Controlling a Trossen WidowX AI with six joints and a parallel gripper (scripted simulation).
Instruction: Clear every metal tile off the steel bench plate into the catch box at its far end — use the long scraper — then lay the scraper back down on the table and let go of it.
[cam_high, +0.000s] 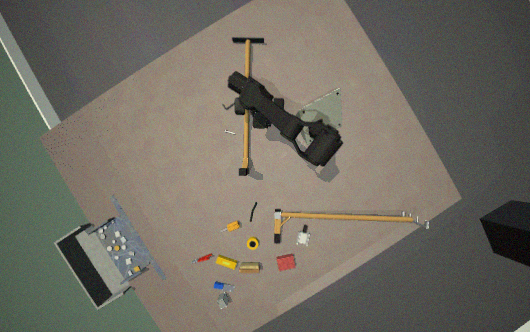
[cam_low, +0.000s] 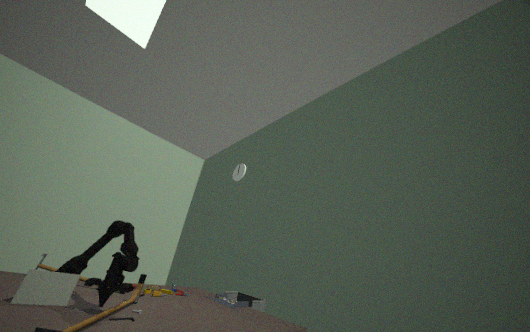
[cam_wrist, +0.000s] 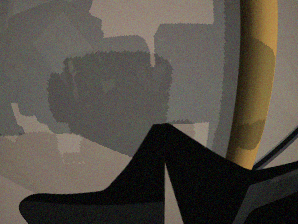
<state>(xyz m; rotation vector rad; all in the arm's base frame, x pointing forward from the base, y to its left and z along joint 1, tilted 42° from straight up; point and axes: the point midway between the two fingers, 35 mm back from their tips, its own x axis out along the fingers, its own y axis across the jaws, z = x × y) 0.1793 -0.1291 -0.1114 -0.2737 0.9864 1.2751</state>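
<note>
My gripper tip is 10 cm to the left of the hex key, 10 cm short of it and 2 cm above it. The rest, counted from my gripper tip: long orange-handled tool 60 cm to the left, 10 cm behind, 2 cm above; then red block 64 cm to the left, 20 cm ahead, 1 cm below; then yellow ring 50 cm to the left, 29 cm ahead, 1 cm below.
</note>
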